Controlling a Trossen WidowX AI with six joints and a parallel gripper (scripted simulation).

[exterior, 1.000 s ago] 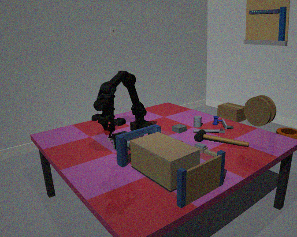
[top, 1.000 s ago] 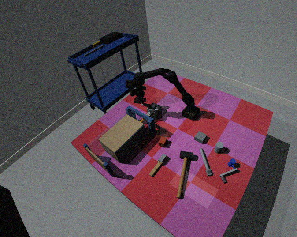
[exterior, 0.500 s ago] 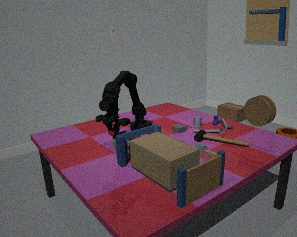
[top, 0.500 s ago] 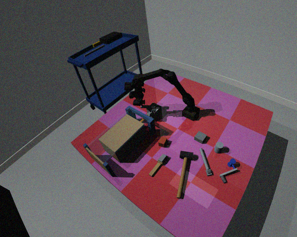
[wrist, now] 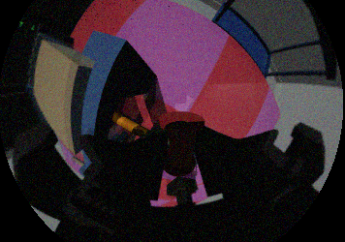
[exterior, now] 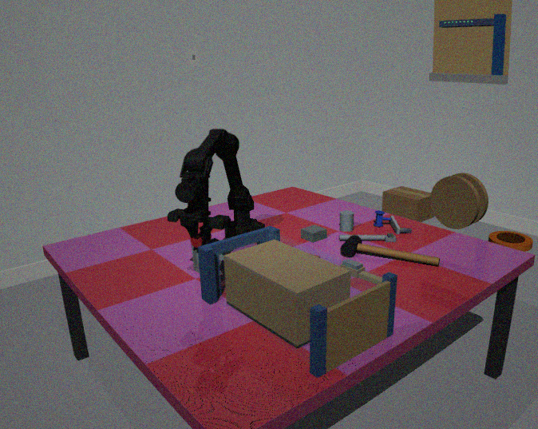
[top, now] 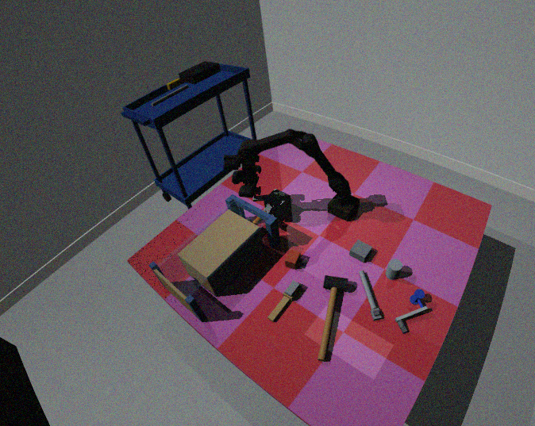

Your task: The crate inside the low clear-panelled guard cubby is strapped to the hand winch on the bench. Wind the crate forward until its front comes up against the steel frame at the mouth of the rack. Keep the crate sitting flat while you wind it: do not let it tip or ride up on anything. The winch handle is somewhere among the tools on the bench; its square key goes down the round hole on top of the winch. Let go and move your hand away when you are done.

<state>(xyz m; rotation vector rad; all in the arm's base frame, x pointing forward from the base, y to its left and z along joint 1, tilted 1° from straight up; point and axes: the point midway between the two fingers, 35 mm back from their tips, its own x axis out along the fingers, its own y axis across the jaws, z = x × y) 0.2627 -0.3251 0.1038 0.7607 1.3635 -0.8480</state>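
The red-knobbed winch handle is 4 cm to the left of my gripper tip, 3 cm behind it and 2 cm below it. The rest, counted from my gripper tip: frame: 9 cm to the left, 8 cm ahead, 2 cm below; then red knob: 1 cm to the left, 1 cm behind, 1 cm above; then grey winch: 10 cm below, 9 cm behind, 7 cm to the left.
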